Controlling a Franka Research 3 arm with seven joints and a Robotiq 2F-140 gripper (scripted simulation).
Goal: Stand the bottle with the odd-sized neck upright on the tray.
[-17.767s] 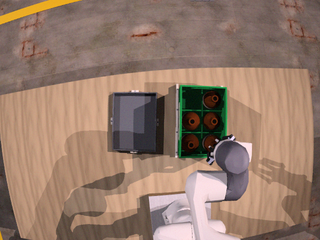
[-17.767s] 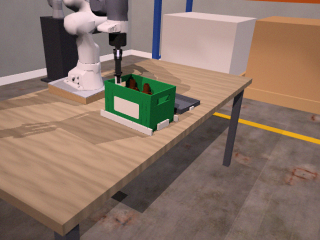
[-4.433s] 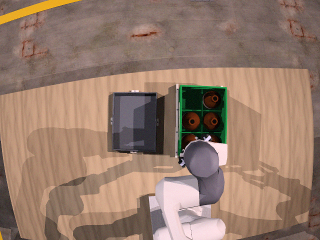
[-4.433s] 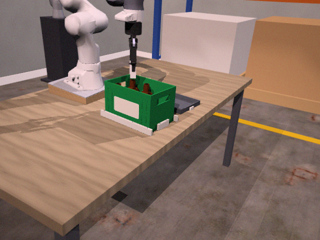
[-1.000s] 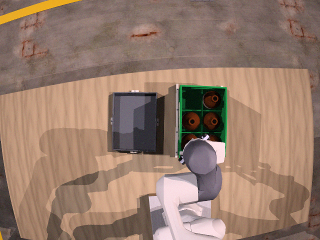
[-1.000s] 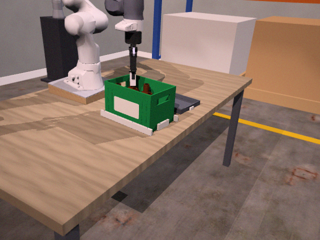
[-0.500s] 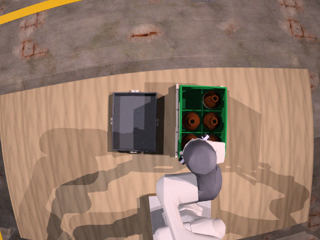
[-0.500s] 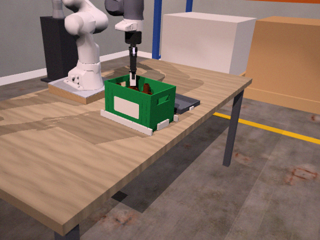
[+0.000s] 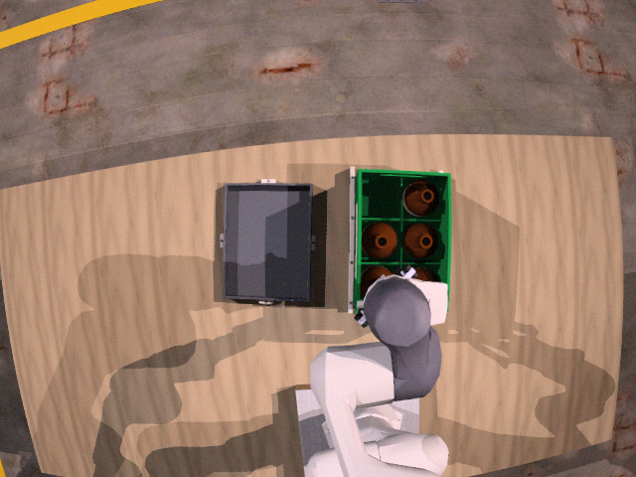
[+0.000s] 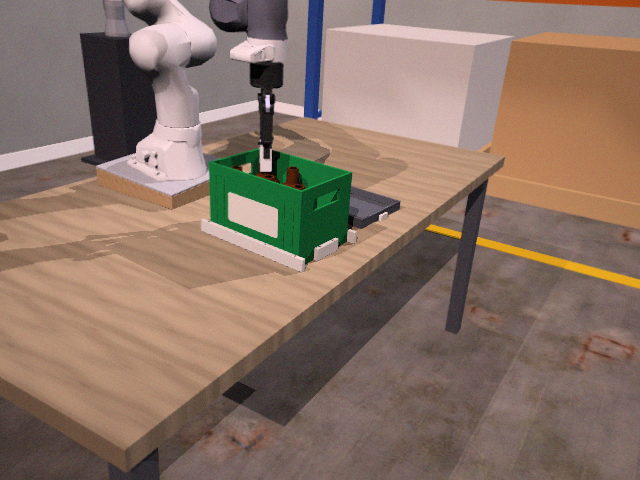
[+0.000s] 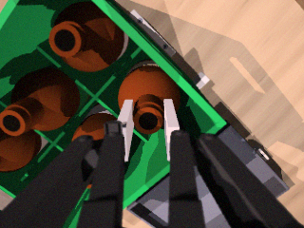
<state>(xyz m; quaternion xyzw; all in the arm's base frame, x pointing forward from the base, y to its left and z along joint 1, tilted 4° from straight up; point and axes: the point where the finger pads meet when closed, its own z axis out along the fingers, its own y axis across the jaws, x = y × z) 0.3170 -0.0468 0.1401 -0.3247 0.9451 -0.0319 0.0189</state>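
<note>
The brown bottle is 170 mm ahead of my hand, 110 mm to the right of it and 90 mm below it. From my hand the other things lie so: dark grey tray: 220 mm to the left, 160 mm below, 110 mm ahead; green crate: 90 mm below, 80 mm ahead, 60 mm to the right.
</note>
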